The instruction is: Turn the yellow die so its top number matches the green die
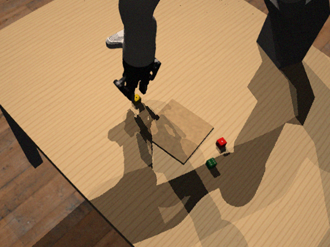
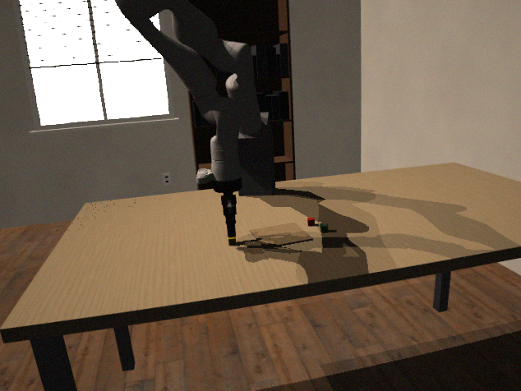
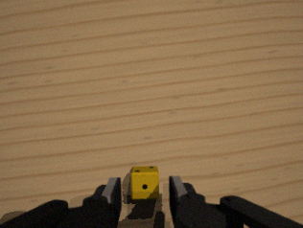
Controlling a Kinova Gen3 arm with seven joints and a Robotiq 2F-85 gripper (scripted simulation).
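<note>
My gripper is now 40 mm above the yellow die. From my hand the other things lie so: red die 30 mm behind, 250 mm to the left, 40 mm below; then green die 40 mm ahead, 260 mm to the left, 40 mm below; then brown mat 140 mm to the left, 40 mm below.
</note>
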